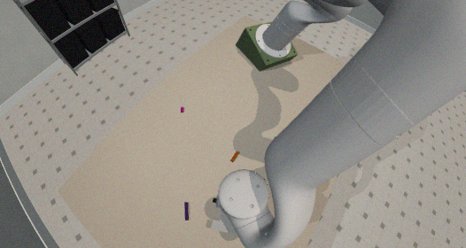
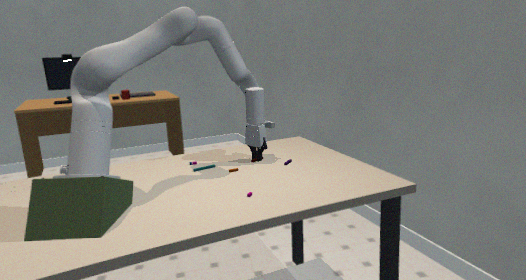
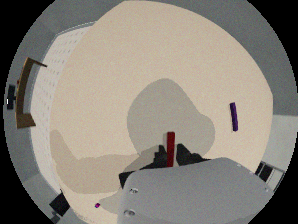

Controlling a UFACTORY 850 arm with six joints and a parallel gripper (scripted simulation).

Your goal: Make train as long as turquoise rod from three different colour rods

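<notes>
The red rod is 2 cm below my hand. The rest, counted from my hand: purple rod: 12 cm to the right, 9 cm ahead, 2 cm below; turquoise rod: 25 cm behind, 3 cm to the left, 2 cm below; orange rod: 16 cm behind, 7 cm to the right, 2 cm below.
</notes>
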